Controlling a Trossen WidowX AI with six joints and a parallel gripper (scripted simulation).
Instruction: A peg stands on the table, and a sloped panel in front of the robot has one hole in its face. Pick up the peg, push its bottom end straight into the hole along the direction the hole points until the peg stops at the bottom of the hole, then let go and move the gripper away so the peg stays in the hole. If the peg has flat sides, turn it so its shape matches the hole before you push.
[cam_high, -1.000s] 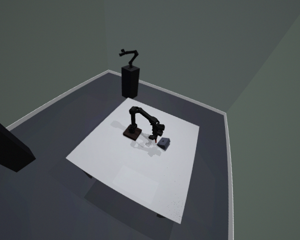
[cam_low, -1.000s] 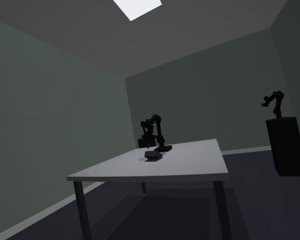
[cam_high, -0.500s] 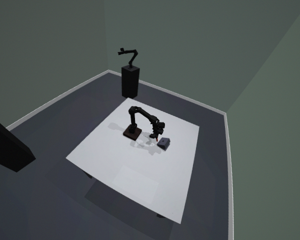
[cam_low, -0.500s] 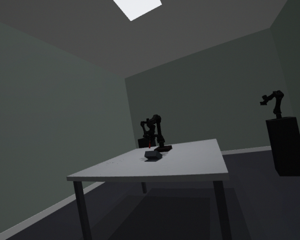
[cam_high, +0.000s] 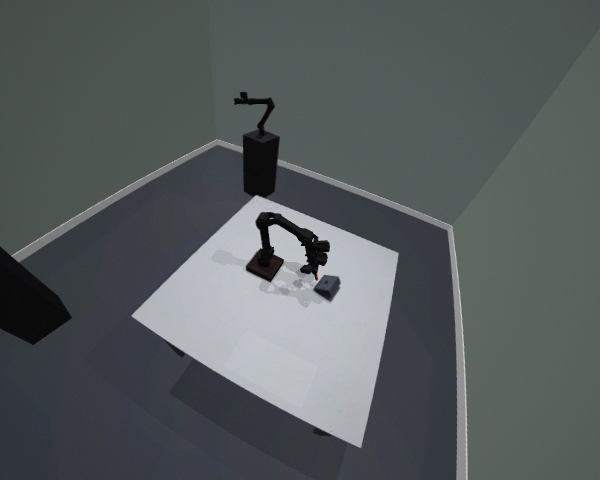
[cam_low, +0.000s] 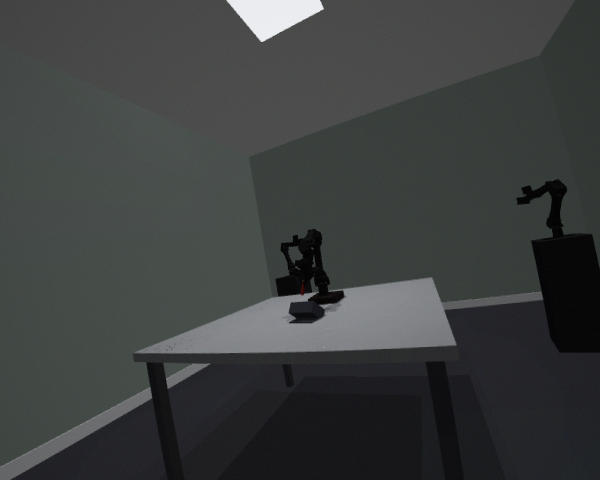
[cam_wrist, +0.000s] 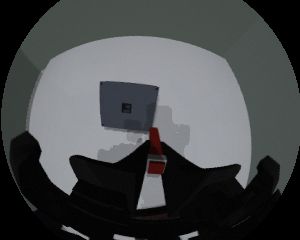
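My gripper tip is 80 mm short of the sloped panel, 50 mm to the right of it and 110 mm above it. The rest, counted from my gripper tip: peg (10 mm behind, 10 mm above).
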